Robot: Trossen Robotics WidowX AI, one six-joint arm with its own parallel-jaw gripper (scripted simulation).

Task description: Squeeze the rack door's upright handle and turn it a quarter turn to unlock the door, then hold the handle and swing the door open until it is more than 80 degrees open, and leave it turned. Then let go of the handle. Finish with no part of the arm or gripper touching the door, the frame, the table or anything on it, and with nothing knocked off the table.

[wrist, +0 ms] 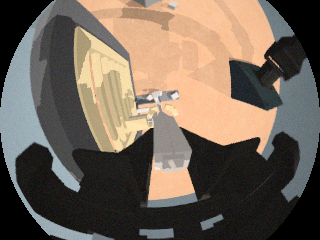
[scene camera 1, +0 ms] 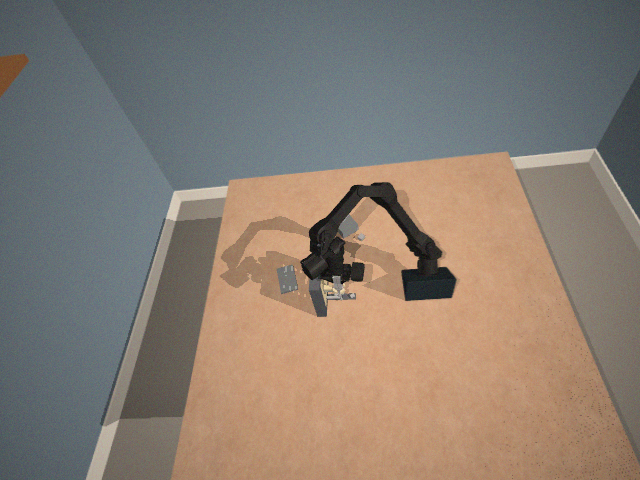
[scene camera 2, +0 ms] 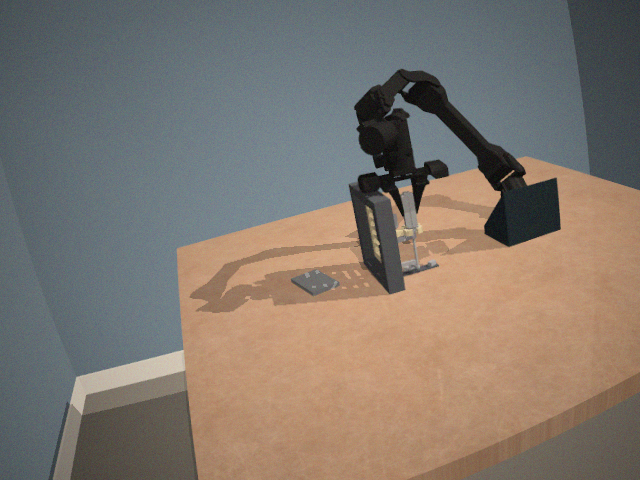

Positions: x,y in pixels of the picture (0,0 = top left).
Labels:
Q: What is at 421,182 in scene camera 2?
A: The gripper.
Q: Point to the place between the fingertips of the gripper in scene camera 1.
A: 337,282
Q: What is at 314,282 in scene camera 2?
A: A flat grey plate.

